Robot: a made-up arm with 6 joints.
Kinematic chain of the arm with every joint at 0, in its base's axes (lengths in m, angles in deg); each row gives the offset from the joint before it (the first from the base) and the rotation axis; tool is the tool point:
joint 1: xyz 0 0 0.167 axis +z
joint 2: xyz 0 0.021 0 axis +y
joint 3: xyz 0 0 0.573 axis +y
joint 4: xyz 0 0 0.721 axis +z
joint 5: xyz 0 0 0 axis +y
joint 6: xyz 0 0 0.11 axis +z
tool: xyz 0 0 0
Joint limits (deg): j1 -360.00..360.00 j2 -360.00..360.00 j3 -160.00..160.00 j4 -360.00..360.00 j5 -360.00..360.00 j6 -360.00..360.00
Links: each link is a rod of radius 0.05 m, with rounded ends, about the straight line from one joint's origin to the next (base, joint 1, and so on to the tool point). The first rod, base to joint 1, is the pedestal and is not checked.
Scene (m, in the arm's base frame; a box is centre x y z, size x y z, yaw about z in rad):
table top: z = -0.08
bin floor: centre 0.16 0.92 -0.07 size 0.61 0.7 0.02 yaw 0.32
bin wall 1: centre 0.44 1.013 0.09 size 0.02 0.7 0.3 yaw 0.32
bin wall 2: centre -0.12 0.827 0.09 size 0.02 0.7 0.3 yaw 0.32
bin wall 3: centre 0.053 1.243 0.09 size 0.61 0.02 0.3 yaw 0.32
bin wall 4: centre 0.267 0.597 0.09 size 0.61 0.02 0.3 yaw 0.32
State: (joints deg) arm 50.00 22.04 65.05 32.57 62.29 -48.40
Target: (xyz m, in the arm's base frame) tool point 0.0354 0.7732 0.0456
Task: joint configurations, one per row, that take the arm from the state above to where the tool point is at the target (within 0.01 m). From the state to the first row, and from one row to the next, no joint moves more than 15 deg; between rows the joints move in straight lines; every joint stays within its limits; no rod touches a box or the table.
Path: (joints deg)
1: 60.56 25.37 78.04 32.71 64.45 -48.40
2: 71.12 28.69 91.02 32.84 66.60 -48.40
3: 81.68 32.02 104.01 32.98 68.76 -48.40

